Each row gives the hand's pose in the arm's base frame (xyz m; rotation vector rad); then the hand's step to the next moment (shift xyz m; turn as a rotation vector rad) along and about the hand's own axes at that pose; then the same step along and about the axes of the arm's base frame.
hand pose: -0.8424 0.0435 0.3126 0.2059 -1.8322 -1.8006
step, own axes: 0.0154 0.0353 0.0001 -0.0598 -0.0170 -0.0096
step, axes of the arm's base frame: -0.0034 -0.0042 0.0381 0.0499 0.0187 -0.0334
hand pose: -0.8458 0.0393 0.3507 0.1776 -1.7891 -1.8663
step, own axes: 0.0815 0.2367 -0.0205 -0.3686 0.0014 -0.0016
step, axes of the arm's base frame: 0.0089 -0.0488 0.2462 0.3121 0.1697 -0.0982
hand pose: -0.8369 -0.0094 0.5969 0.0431 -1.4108 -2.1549
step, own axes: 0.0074 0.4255 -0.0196 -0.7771 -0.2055 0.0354
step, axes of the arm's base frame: 0.1836 -0.1437 0.3566 0.5557 0.4509 -0.3677
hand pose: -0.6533 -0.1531 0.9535 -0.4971 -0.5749 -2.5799
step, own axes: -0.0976 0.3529 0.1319 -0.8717 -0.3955 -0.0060
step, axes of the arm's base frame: 0.2879 -0.1912 0.1789 0.5307 0.6185 -0.5022
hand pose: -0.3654 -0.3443 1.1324 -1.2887 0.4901 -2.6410
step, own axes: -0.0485 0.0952 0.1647 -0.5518 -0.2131 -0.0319
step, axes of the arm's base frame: 0.1599 -0.1112 0.0247 0.3138 0.3629 -0.3474
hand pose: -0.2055 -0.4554 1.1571 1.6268 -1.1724 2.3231
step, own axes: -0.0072 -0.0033 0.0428 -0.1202 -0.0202 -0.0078
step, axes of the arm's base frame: 0.0378 -0.0215 0.0021 0.0557 0.0611 -0.0899
